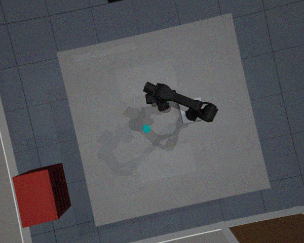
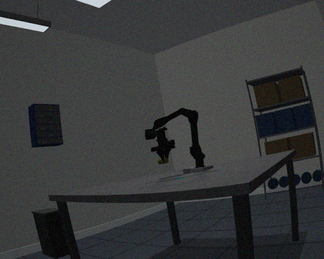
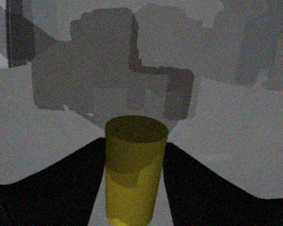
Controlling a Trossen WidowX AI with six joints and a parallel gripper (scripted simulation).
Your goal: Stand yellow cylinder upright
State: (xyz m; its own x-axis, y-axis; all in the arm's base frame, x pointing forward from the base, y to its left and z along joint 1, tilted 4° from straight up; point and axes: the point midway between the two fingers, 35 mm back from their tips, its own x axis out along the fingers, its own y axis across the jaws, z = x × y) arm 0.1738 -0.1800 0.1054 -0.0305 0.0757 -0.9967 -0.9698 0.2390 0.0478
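Right now my gripper tip is 170 mm short of the cyan circle, 150 mm to the right of it and 110 mm above it. Also, from my gripper tip: yellow tall cylinder: 20 mm to the right.
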